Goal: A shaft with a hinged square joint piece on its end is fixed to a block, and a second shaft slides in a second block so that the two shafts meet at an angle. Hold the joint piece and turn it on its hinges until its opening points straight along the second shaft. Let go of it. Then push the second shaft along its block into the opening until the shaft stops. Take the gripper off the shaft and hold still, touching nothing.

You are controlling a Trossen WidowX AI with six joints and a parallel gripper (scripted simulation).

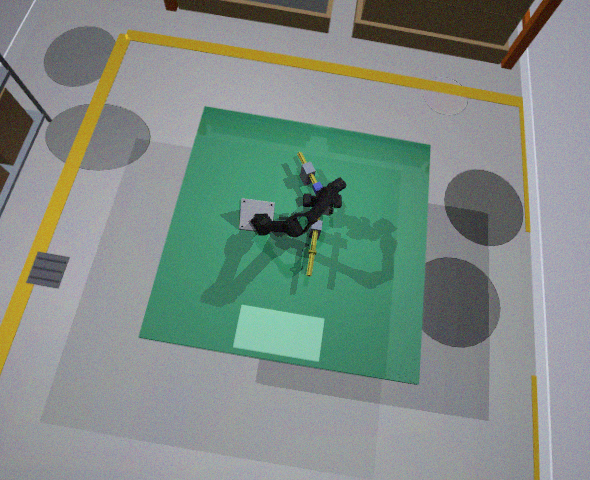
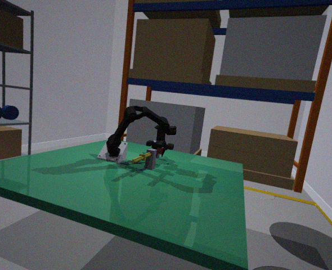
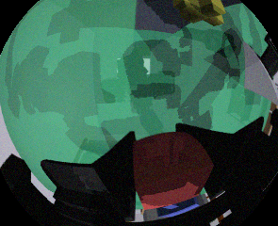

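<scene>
Right now the red square joint piece is 1 cm to the left of my gripper tip and 4 cm above it.
</scene>
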